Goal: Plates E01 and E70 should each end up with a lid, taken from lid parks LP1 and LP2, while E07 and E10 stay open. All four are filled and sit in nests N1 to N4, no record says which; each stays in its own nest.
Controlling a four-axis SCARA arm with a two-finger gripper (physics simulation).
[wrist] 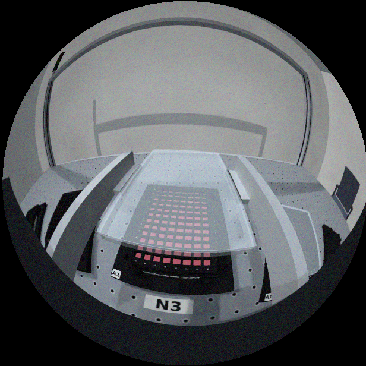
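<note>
My gripper [183,160] is shut on a clear lid [186,169], gripped by its two sides between the pale fingers. The lid looks level and is above a black plate [179,262] with pink-filled wells, apart from it. The plate sits behind the label N3 [168,305] and shows through the lid. Its wells run nearly in line with the lid. The plate's front row and front edge show beyond the lid's near edge. No E number is readable on the plate.
A pale translucent panel with a light rim [301,219] is right of the right finger. An A1 tag [268,297] is at lower right. Black items [37,220] [62,211] stand on the left. The perforated deck [295,176] ends before a grey wall; a dark chair [346,192] is at far right.
</note>
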